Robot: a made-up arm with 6 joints.
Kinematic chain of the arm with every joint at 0, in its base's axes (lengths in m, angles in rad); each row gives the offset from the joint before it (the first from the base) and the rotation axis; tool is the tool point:
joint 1: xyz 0 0 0.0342 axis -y
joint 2: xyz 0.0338 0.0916 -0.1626 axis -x
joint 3: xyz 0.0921 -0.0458 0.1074 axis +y
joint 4: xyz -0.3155 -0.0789 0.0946 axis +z
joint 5: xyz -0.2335 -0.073 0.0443 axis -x
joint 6: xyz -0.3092 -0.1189 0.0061 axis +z
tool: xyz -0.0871 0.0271 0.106
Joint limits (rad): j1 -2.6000..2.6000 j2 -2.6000..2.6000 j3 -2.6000..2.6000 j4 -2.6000..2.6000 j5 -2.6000..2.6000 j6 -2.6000..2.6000
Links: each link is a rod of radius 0.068 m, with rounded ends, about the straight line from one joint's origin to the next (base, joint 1, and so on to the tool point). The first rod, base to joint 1, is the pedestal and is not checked.
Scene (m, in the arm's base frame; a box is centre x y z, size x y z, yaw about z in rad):
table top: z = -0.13
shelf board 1: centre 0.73 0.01 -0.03 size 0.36 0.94 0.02 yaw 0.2
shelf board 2: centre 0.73 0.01 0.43 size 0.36 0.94 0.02 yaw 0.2
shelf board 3: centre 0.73 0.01 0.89 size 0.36 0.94 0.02 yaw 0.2
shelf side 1: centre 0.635 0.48 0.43 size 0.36 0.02 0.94 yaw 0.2
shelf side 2: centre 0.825 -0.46 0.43 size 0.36 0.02 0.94 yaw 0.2
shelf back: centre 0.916 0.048 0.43 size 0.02 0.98 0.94 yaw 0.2
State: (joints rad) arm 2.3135 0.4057 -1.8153 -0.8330 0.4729 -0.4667
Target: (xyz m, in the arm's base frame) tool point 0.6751 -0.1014 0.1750
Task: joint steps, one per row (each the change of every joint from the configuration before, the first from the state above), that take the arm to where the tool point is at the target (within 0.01 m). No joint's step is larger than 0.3 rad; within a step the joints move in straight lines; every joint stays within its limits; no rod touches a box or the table.
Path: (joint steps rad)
1: 0.1433 0.2447 -0.0066 -0.2382 0.0764 -0.1739
2: 0.1432 0.2447 -0.0065 -0.2383 0.0765 -0.1739
3: -0.1006 0.2731 -0.0429 -0.1566 0.0377 -0.1531
4: -0.1005 0.2732 -0.0429 -0.1566 0.0378 -0.1532
5: -0.1006 0.2732 -0.0429 -0.1566 0.0378 -0.1531
6: -0.1005 0.2732 -0.0429 -0.1566 0.0378 -0.1532
7: -0.1006 0.2732 -0.0429 -0.1567 0.0377 -0.1531
8: -0.0266 -0.2547 0.1315 0.1852 -0.0451 0.1440
9: -0.0267 -0.2548 0.1316 0.1852 -0.0451 0.1440
10: -0.0266 -0.2548 0.1315 0.1851 -0.0452 0.1440
11: -0.0267 -0.2548 0.1316 0.1852 -0.0451 0.1440

